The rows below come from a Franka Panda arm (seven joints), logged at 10 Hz.
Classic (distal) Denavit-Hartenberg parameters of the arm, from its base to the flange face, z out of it. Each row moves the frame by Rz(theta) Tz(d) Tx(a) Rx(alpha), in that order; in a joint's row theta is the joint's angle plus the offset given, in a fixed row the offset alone. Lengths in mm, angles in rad.
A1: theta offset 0; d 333; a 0; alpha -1.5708
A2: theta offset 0; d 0; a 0; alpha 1.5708
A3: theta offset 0; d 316; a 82.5; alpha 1.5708
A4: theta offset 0; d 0; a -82.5; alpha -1.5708
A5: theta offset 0; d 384; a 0; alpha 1.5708
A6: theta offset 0; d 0; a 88; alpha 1.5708
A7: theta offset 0; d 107; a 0; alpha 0
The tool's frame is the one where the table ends.
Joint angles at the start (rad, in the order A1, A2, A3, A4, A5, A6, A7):
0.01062 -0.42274 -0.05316 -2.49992 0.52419 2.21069 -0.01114
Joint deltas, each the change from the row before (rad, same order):
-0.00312 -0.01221 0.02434 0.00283 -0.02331 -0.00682 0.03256
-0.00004 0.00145 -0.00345 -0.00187 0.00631 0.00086 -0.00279
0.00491 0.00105 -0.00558 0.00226 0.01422 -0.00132 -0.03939
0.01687 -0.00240 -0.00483 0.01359 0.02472 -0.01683 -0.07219
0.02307 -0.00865 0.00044 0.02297 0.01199 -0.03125 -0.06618
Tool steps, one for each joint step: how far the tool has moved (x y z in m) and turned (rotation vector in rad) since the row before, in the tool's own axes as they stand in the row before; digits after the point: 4 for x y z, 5 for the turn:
-0.0042 -0.0098 -0.0016 -0.02222 0.00043 -0.00635
0.0003 0.0018 0.0007 0.00522 -0.00112 0.00538
0.0006 -0.0006 -0.0005 0.01398 -0.00078 -0.03084
-0.0006 -0.0091 -0.0028 0.02807 -0.00787 -0.07497
-0.0015 -0.0166 -0.0055 0.02258 -0.01308 -0.09368

